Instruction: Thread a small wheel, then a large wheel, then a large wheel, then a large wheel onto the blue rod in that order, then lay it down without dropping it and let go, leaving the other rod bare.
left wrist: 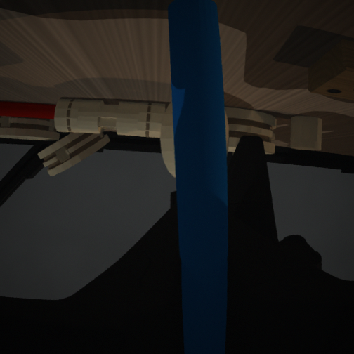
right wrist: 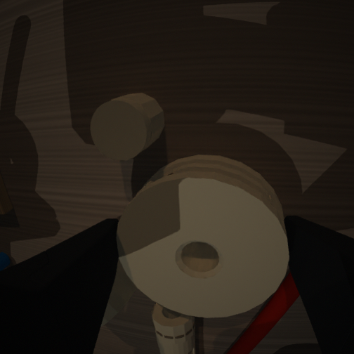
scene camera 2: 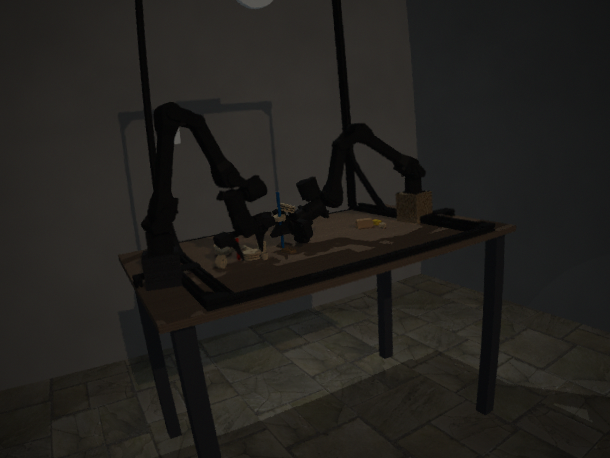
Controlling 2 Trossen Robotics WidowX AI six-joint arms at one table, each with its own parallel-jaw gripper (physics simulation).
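Frame: origin at the left arm's base, x ahead, y left, z up, level; centimetres.
Seen in the pictures: left gripper, fingertip midpoint: (scene camera 2: 271, 236); right gripper, fingertip midpoint: (scene camera 2: 252, 255); left arm's base, origin of the base link: (scene camera 2: 413, 192); right arm's base, origin of the base link: (scene camera 2: 160, 252).
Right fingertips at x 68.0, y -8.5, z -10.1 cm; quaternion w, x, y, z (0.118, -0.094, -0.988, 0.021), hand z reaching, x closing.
Observation:
Pixels of each thing's top centre, then the offset from my right fingertips to it. "spot": a spot on its surface instead. Level surfaces: height alone.
- blue rod, surface spot: (scene camera 2: 278, 202) spot: dx -11.4, dy -0.2, dz +14.5 cm
- wooden block, middle of its top: (scene camera 2: 364, 219) dx -48.6, dy -0.1, dz +2.2 cm
- yellow piece, middle of its top: (scene camera 2: 375, 220) dx -54.8, dy +0.1, dz +0.7 cm
- table, its level: dz -0.8 cm
The blue rod (scene camera 2: 278, 202) (left wrist: 200, 150) stands upright in my left gripper (scene camera 2: 281, 231), which is shut on it. Pale pieces (scene camera 2: 279, 218) sit around or behind the rod just above the grip; I cannot tell which wheels they are or how many. My right gripper (scene camera 2: 251, 251) (right wrist: 202, 230) is low at the table, its fingers against both sides of a large pale wheel (right wrist: 230, 215) (left wrist: 262, 121) whose flat, holed face points at the camera. The other rod, red (right wrist: 267, 315) (left wrist: 27, 110), lies beside that wheel, partly hidden by a finger.
A pale round cylinder (right wrist: 120, 130) (left wrist: 306, 133) stands near the held wheel. A pale slotted hub piece (right wrist: 173, 332) and a tilted ribbed wheel (left wrist: 75, 152) are close by. A wooden block (scene camera 2: 364, 223) and a yellow piece (scene camera 2: 376, 222) lie farther right on the table (scene camera 2: 325, 230).

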